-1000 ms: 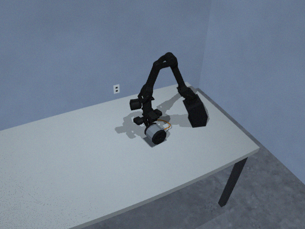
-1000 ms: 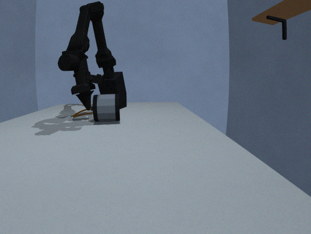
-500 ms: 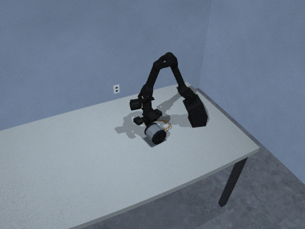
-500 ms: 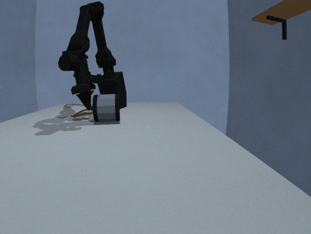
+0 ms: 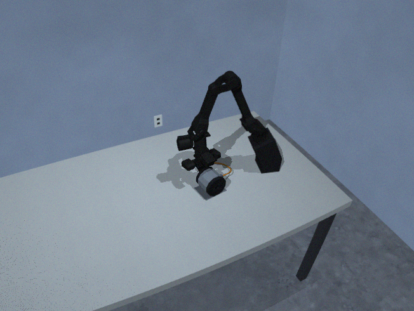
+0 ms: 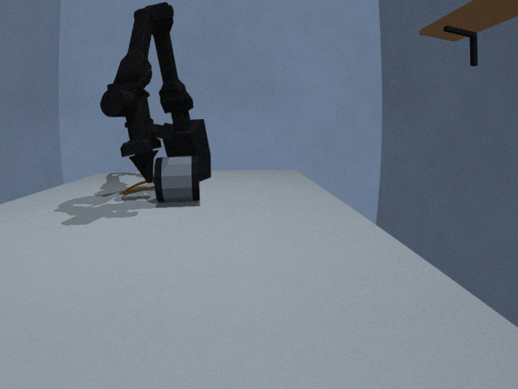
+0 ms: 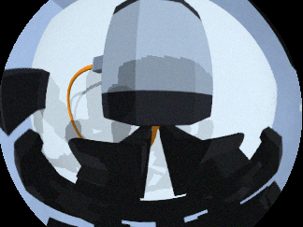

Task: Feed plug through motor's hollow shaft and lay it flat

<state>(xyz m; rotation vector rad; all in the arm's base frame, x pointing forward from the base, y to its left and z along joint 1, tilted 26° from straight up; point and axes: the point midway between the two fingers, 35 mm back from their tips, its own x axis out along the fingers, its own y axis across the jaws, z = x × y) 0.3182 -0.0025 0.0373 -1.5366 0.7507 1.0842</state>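
Now: the plug 1 cm behind my hand, 3 cm to the left of it and 3 cm below it.
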